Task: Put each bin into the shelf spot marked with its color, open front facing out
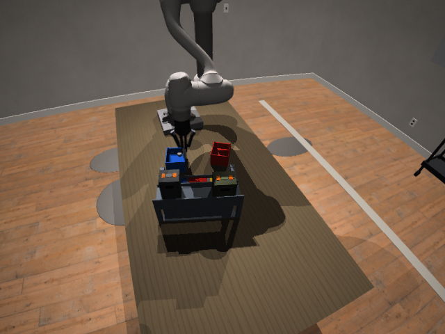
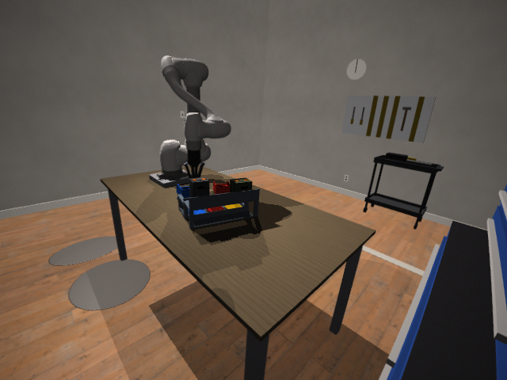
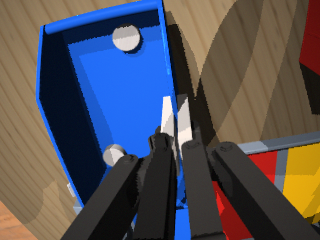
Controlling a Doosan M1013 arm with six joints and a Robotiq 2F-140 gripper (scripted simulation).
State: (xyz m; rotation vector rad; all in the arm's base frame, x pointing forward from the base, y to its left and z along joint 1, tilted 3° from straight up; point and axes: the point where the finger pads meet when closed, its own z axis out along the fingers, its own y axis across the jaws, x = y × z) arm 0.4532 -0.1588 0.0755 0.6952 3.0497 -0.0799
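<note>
My gripper is now 2 cm past the blue bin, 4 cm to the left of it and 4 cm above it. Also, from my hand: green toolbox 33 cm ahead, 4 cm to the left, 4 cm above; red bin 2 cm ahead, 22 cm to the left, 7 cm below; dark box 23 cm ahead, 17 cm to the right, 6 cm above.
</note>
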